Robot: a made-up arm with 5 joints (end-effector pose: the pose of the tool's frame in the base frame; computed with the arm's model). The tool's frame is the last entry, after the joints.
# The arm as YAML. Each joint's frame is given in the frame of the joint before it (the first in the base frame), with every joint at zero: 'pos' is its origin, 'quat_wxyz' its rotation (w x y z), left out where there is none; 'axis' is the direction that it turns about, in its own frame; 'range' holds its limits. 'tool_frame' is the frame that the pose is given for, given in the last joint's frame.
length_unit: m
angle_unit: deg
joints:
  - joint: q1
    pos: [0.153, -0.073, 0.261]
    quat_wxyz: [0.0, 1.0, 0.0, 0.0]
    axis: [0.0, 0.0, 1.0]
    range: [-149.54, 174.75]
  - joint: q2
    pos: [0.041, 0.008, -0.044]
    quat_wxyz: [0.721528, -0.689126, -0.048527, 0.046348]
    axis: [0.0, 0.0, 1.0]
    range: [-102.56, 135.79]
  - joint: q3
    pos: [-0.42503, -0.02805, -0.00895]
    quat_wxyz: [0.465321, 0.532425, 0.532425, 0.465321]
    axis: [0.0, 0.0, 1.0]
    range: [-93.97, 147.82]
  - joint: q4
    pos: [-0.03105, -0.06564, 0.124]
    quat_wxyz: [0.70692, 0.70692, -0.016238, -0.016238]
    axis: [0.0, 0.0, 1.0]
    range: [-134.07, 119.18]
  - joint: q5
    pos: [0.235, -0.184, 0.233]
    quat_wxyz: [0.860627, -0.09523, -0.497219, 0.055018]
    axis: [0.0, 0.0, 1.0]
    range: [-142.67, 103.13]
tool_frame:
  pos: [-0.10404, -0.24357, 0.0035]
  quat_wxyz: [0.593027, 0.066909, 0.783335, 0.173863]
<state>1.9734 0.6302 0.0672 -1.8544 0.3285</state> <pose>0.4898 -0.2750 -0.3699 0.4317 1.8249 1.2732</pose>
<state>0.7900 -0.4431 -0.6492 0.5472 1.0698</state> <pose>0.3938 0.6590 0.5520 2.0707 -1.3352 1.2860</pose>
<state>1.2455 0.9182 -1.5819 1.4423 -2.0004</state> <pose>0.2223 -0.1088 0.0923 -1.9400 0.2045 -1.6643</pose>
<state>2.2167 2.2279 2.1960 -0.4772 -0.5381</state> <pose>-0.0926 -0.3074 -0.3353 0.0792 -2.2874 -1.0097</pose>
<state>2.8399 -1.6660 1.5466 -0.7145 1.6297</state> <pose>-0.4763 -0.0612 0.9389 -2.3005 -1.0111 -1.0209</pose>
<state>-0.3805 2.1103 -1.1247 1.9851 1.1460</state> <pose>0.4112 0.4036 0.6086 -0.6561 1.8691 -2.2175</pose>
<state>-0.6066 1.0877 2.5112 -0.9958 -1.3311</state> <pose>-0.1302 -0.1700 -0.0720 2.2493 0.3506 -1.3399</pose>
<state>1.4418 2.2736 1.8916 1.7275 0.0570</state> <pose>-0.2242 -0.0011 0.2060 -1.6261 -0.5515 -1.1124</pose>
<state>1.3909 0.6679 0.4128 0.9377 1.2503</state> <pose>0.4699 0.4484 0.5905 0.6528 -2.0092 2.0138</pose>
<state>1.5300 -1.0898 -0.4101 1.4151 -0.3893</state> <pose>0.4883 -0.2358 0.6750 -0.4471 2.1570 -0.4432</pose>
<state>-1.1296 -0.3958 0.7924 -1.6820 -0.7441</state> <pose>-0.3793 -0.2422 0.2833 0.8514 -0.8365 -1.2307</pose>
